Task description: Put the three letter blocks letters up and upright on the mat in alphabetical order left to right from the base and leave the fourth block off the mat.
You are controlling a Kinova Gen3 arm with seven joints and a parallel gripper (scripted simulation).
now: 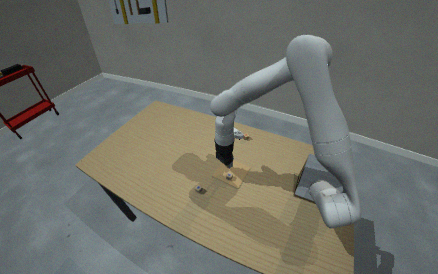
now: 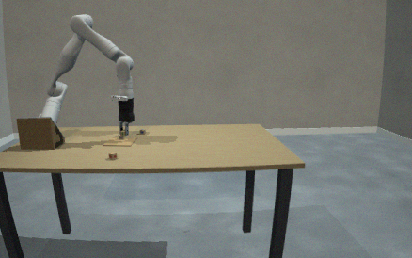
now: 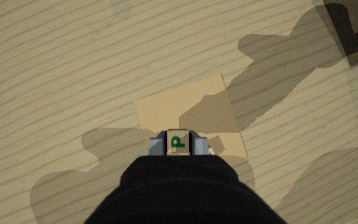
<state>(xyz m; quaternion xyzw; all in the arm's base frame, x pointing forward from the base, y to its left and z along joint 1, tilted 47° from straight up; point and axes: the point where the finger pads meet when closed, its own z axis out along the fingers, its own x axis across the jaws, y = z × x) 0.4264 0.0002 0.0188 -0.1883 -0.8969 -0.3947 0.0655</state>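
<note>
The tan mat lies 20 mm behind my hand and 50 mm below it. Also, from my hand: blue K block (30 mm behind, 40 mm to the left, 40 mm below); then green P block (10 mm below); then blue R block (70 mm ahead, 160 mm to the left, 40 mm below).
</note>
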